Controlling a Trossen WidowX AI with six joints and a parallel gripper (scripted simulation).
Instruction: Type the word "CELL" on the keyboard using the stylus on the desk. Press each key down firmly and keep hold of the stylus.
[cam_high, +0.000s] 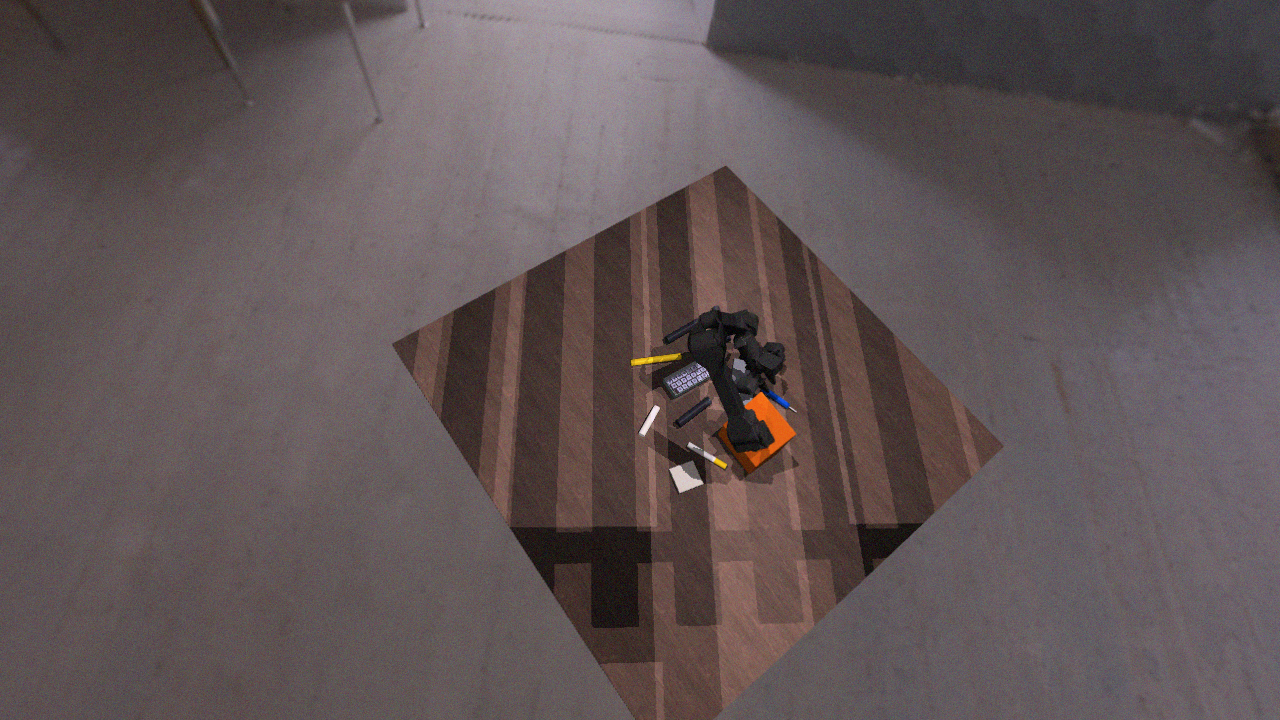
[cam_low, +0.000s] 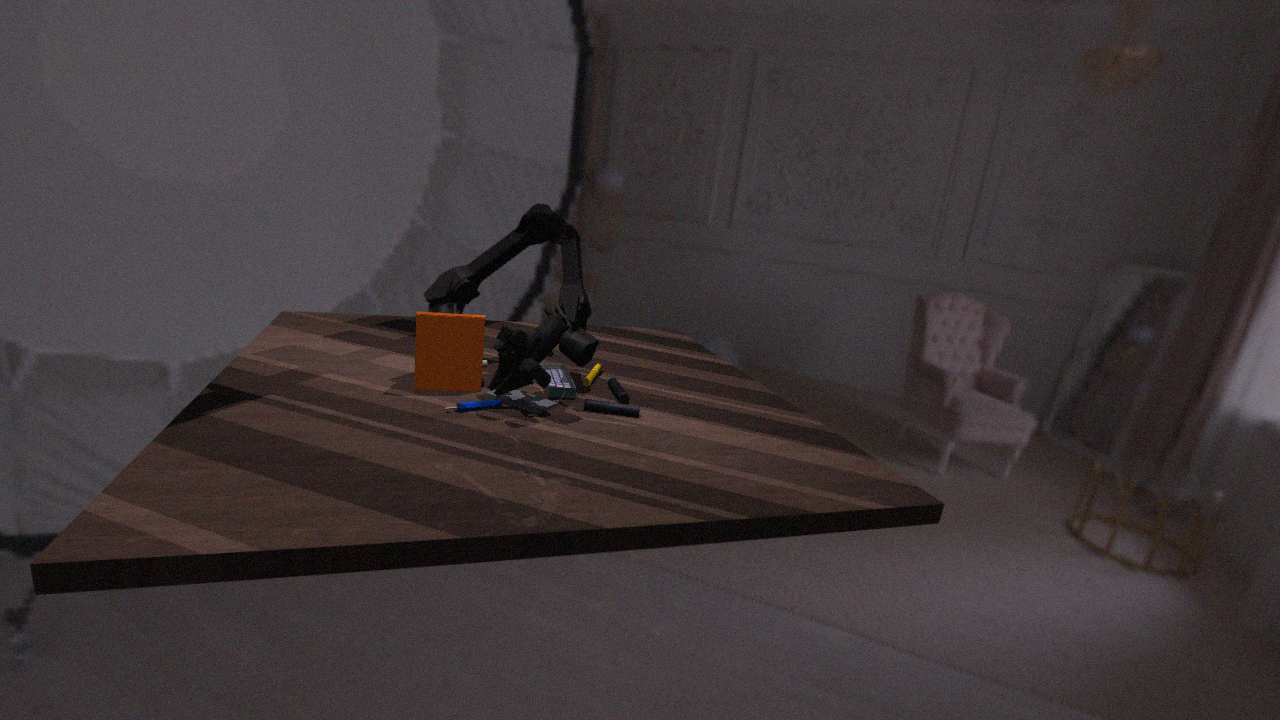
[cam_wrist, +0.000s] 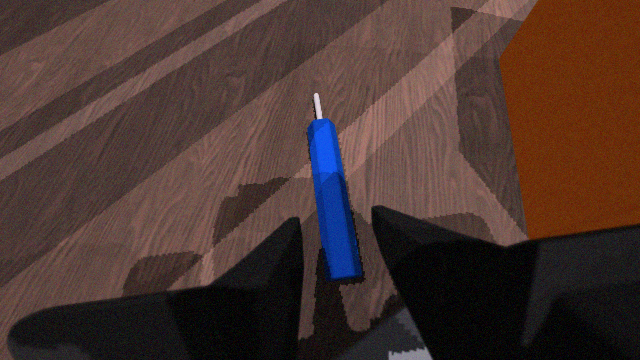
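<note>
The grey card is 60 mm ahead of my gripper tip, 50 mm to the left of it and 30 mm below it. Also, from my gripper tip: white notepad 110 mm behind, 350 mm to the left, 30 mm below; yellow marker 240 mm ahead, 250 mm to the left, 30 mm below; white-and-yellow pen 100 mm behind, 260 mm to the left, 30 mm below.
</note>
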